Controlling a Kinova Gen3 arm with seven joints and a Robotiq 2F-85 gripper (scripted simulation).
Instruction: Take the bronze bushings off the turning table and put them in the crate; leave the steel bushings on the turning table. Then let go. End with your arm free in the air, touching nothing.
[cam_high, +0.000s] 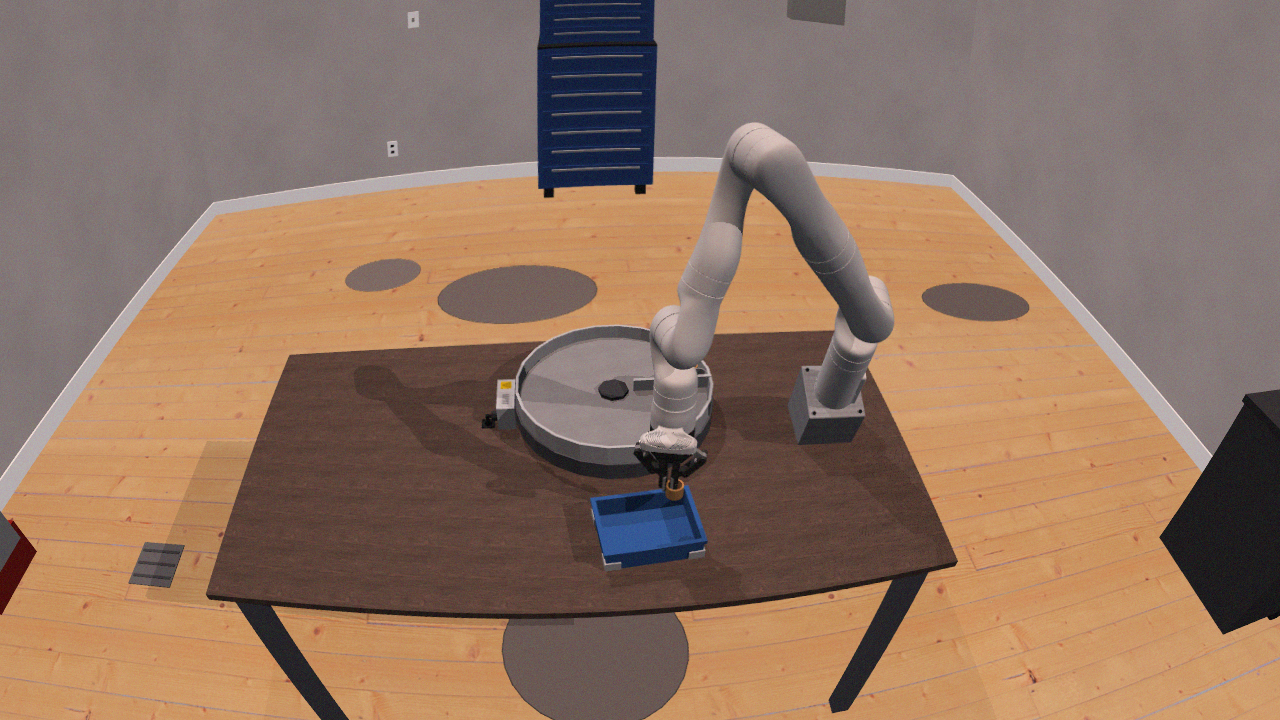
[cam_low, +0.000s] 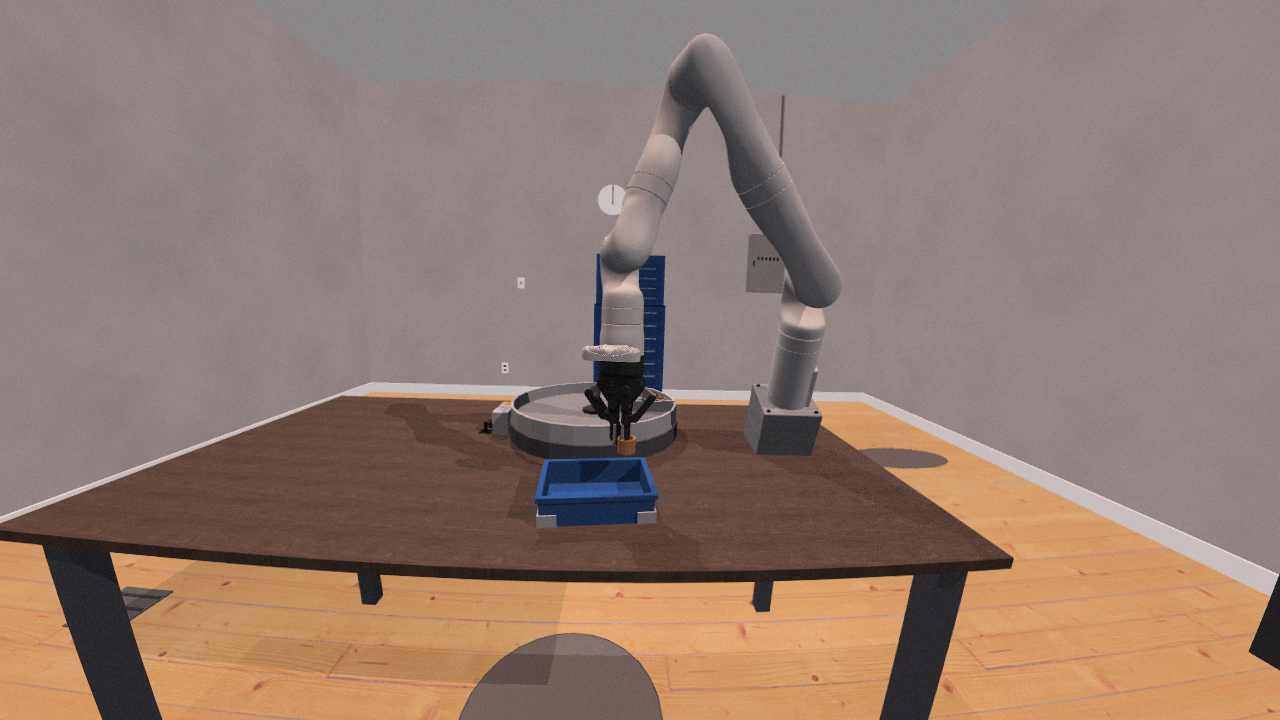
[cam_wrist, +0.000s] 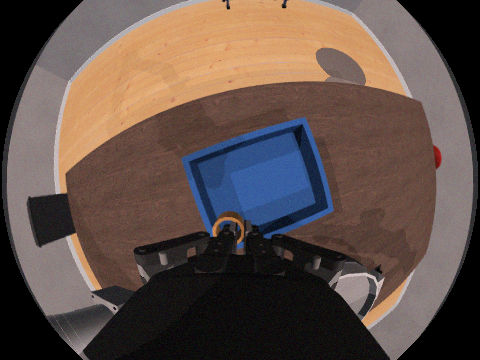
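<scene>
The blue crate lies 4 cm ahead of my hand, 4 cm to the left of it and 9 cm below it. Round my hand: round grey turning table: 10 cm ahead, 33 cm to the right, 6 cm below.
</scene>
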